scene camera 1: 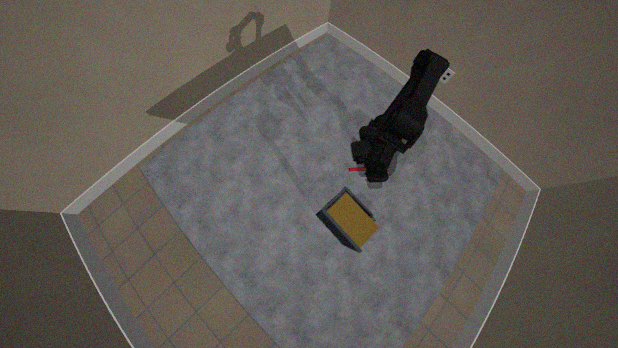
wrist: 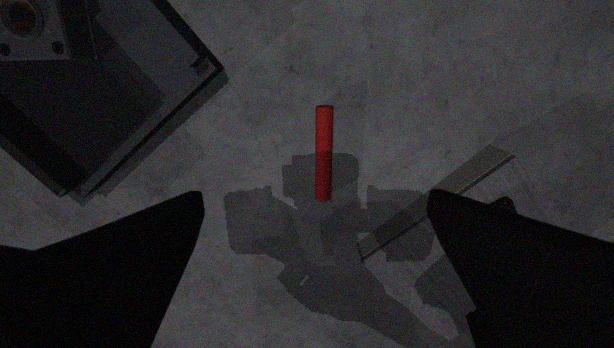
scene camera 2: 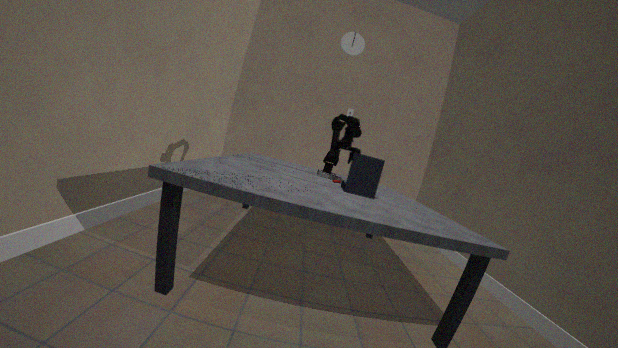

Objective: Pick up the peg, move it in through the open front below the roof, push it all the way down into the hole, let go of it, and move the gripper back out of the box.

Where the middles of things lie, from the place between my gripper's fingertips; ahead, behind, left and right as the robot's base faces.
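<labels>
The red peg [wrist: 324, 113] is the nearest to my hand of the things named here, going by their middles; my hand is 30 mm past it and 130 mm above it. I see the box roof [scene camera 1: 346, 212] 190 mm ahead of my hand, 120 mm to the left of it and 60 mm above it. The dark box [scene camera 1: 323, 215] is 150 mm ahead of my hand and 110 mm to the left of it, and it sits 30 mm below it.
</labels>
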